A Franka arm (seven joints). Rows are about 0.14 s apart.
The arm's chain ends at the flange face. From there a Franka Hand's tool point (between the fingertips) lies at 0.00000 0.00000 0.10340 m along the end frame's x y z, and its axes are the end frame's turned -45 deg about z.
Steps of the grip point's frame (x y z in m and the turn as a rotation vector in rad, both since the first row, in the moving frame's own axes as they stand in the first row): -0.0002, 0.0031, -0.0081, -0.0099, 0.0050, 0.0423; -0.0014, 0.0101, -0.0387, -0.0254, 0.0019, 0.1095; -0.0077, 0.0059, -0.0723, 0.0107, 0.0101, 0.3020; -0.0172, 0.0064, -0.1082, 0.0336, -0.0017, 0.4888
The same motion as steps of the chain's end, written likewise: 0.0010, 0.0020, -0.0081, -0.0035, 0.0105, 0.0423; 0.0043, 0.0063, -0.0387, -0.0166, 0.0193, 0.1095; -0.0015, 0.0111, -0.0723, 0.0147, -0.0004, 0.3020; -0.0057, 0.0195, -0.1081, 0.0226, -0.0250, 0.4888
